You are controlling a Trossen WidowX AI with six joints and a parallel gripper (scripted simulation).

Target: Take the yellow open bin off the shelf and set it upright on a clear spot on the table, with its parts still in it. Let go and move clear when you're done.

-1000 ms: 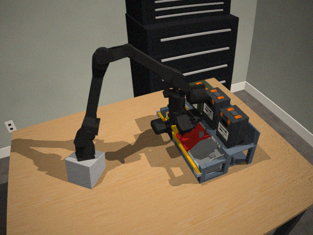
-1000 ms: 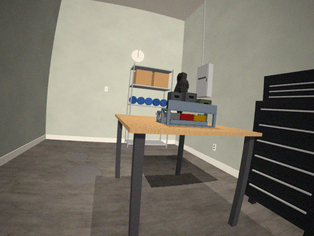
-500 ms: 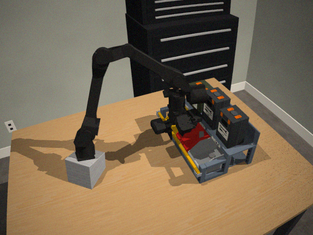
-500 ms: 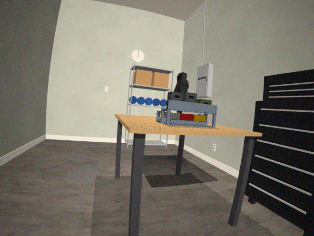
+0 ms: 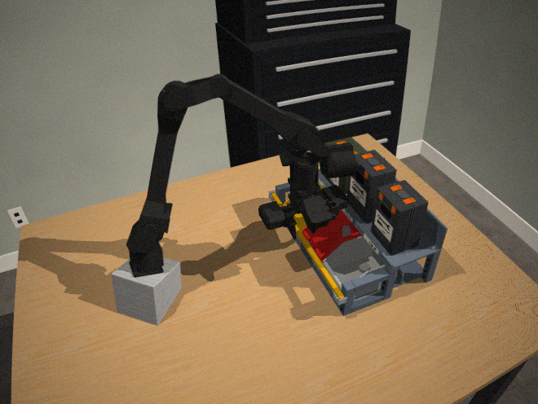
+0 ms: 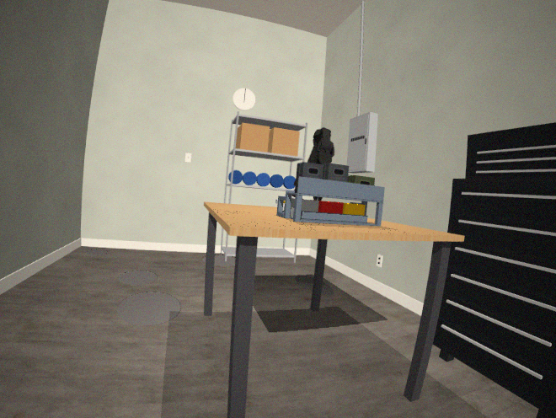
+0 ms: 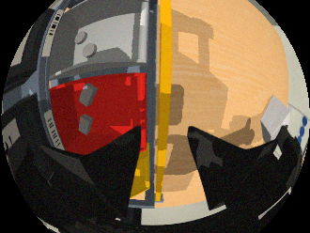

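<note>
My gripper is now 50 mm above the long yellow strip. From my hand the other things lie so: red bin 90 mm ahead, 70 mm below, 10 mm to the right; grey bin 120 mm to the right, 80 mm ahead, 70 mm below; yellow open bin 110 mm to the left, 90 mm ahead, 70 mm below.
</note>
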